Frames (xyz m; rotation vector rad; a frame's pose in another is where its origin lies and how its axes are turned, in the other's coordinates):
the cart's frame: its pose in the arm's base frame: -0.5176 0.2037 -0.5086 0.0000 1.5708 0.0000
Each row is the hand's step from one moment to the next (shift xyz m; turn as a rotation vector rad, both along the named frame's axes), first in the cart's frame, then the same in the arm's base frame.
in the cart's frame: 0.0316 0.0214 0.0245 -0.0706 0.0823 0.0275
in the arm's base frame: 0.0245 0.0214 -0.0316 0.0275 0.0823 0.0706
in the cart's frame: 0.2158 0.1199 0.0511 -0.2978 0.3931 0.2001
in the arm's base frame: 0.0511 0.1199 -0.2158 0.2001 0.3931 0.2978
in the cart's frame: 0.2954 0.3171 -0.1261 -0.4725 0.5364 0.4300
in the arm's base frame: -0.1261 0.3171 -0.2954 0.4300 0.5364 0.4725
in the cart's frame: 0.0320 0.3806 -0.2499 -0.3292 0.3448 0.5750
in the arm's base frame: -0.2499 0.3806 -0.0320 0.5750 0.3448 0.3292
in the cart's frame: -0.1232 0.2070 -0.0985 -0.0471 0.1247 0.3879
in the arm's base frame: -0.0985 0.2070 0.1232 0.3879 0.1247 0.0471
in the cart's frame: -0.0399 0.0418 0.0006 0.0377 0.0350 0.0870
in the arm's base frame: 0.0006 0.0418 0.0399 0.0870 0.0350 -0.0377
